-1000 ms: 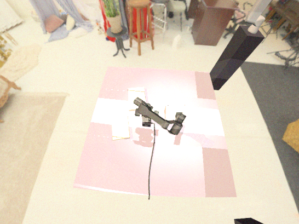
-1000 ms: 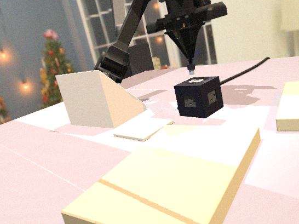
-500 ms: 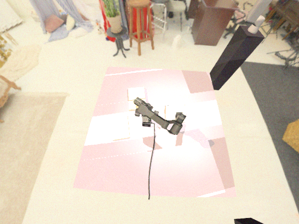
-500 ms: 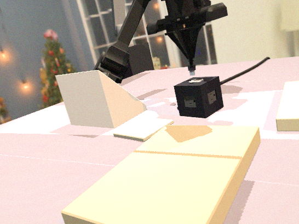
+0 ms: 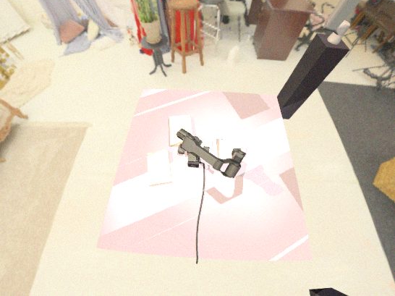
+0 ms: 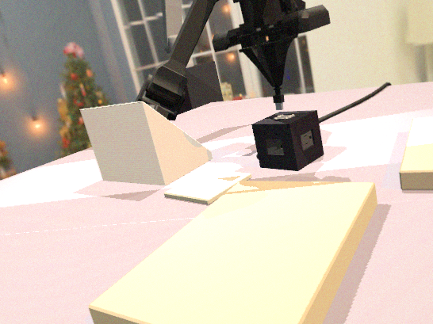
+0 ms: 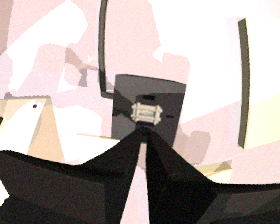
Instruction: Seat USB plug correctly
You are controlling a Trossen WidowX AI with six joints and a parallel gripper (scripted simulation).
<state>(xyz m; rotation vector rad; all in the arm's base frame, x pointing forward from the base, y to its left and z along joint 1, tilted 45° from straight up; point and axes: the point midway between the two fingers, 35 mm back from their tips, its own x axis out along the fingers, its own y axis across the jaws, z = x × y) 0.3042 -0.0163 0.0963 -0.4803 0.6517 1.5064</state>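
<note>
The socket is 6 cm below my gripper tip. From my gripper tip the other things lie so: thin white pad (12 cm to the right, 12 cm below, 8 cm behind); then USB plug (2 cm below).
</note>
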